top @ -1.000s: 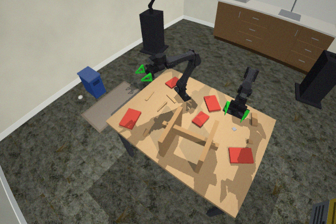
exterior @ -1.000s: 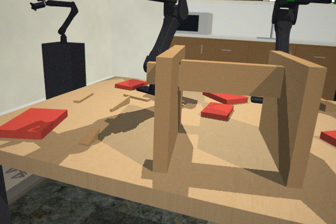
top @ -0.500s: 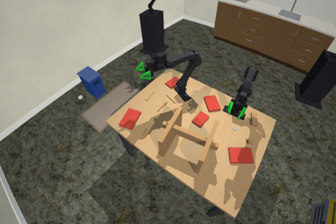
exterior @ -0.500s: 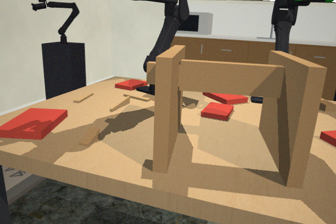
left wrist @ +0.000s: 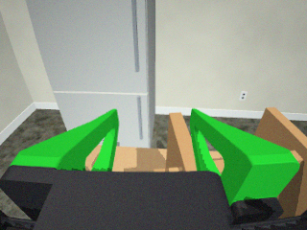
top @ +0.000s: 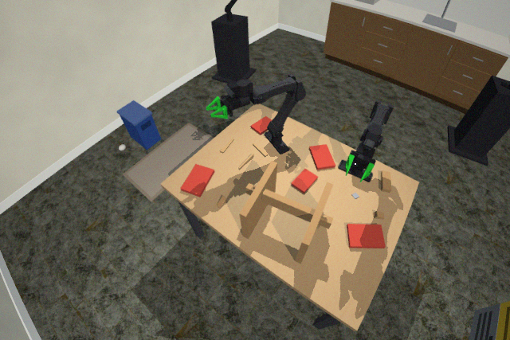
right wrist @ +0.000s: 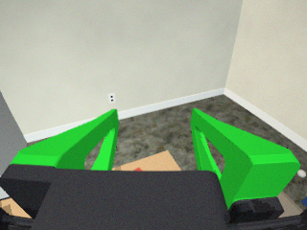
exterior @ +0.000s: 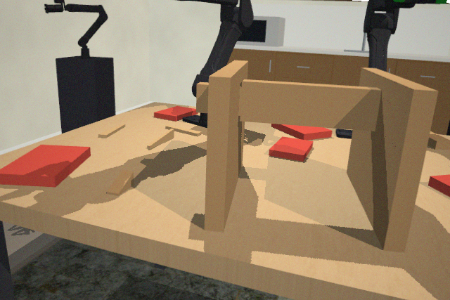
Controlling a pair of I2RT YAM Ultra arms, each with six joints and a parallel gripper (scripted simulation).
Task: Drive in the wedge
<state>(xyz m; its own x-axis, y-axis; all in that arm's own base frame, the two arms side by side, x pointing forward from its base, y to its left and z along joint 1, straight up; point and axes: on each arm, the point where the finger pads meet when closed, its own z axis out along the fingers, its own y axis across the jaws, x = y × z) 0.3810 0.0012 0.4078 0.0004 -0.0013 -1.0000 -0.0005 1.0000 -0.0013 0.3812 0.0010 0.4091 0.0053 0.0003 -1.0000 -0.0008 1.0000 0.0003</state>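
Now: the rail 480 mm to the left of my right hand, 230 mm below it and 160 mm ahead of it.
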